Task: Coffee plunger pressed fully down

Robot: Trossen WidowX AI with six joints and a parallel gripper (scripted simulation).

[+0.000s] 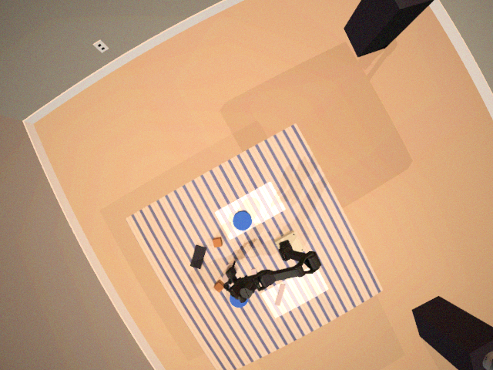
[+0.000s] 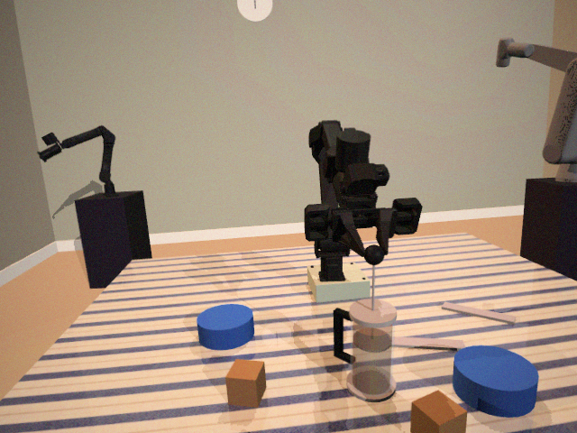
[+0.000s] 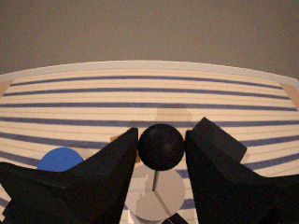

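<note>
My gripper tip is 120 mm above the coffee press, 30 mm past it and 10 mm to the left of it. Round my gripper tip: dark flat block (230 mm below, 160 mm to the right, 150 mm ahead).
</note>
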